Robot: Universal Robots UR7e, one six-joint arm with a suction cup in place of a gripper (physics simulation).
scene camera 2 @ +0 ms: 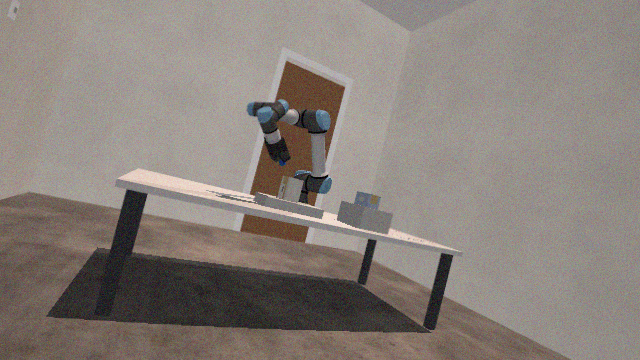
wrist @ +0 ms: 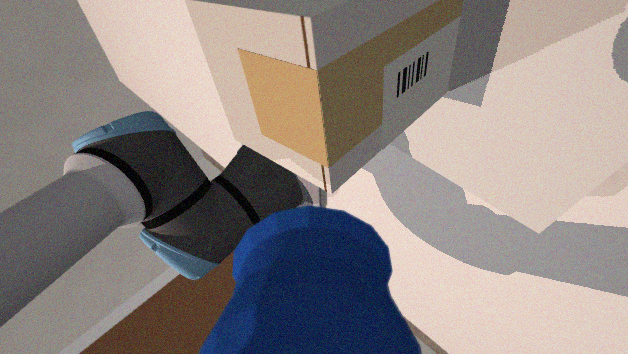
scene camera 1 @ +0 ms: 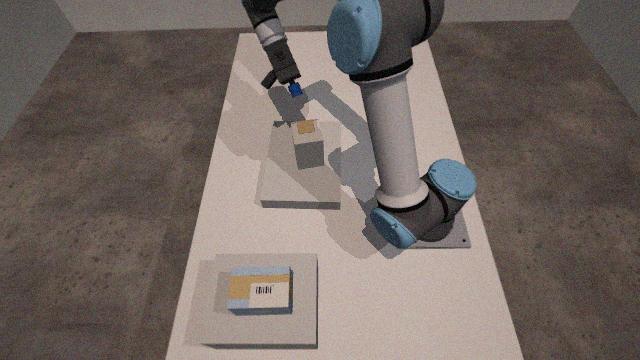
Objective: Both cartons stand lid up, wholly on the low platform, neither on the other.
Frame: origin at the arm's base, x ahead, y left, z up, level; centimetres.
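Where they show: end effector, tool point: [scene camera 2: 282, 163] [wrist: 309, 274] [scene camera 1: 297, 95]; arm's base, origin of the base link: [wrist: 273, 173].
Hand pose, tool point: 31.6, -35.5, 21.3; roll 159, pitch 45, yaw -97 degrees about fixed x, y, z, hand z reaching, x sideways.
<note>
Each offset is from my tool point to the centre of the thing, as dx, dy, dz. Level surfaces: height alone.
A pale carton {-1.0, +9.1, -11.9} [scene camera 1: 311, 155] [scene camera 2: 291, 190] [wrist: 350, 95] stands on its end on the low platform {+0.7, +9.2, -20.5} [scene camera 1: 280, 187] [scene camera 2: 290, 205], near the back edge. Its face with a tan band and barcode label points sideways, away from scene camera 1; a tan patch shows on its top end. Whether its base overhangs the back edge is hidden. A blue carton {+15.2, +52.0, -7.1} [scene camera 1: 262, 280] [scene camera 2: 368, 200] lies flat on the taller platform {+16.0, +51.8, -16.9} [scene camera 1: 301, 327] [scene camera 2: 372, 220], band and barcode label up. My gripper's blue suction cup [scene camera 1: 296, 90] [scene camera 2: 282, 162] [wrist: 312, 220] is open, above and behind the pale carton, apart from it.
The white table {dz -22.9} [scene camera 1: 410, 305] [scene camera 2: 165, 184] carries both platforms. The arm's base plate [scene camera 1: 457, 240] stands on the table right of the low platform, with the upper arm [scene camera 1: 395, 135] rising from it. A brown door [scene camera 2: 312, 100] is in the wall behind the arm.
</note>
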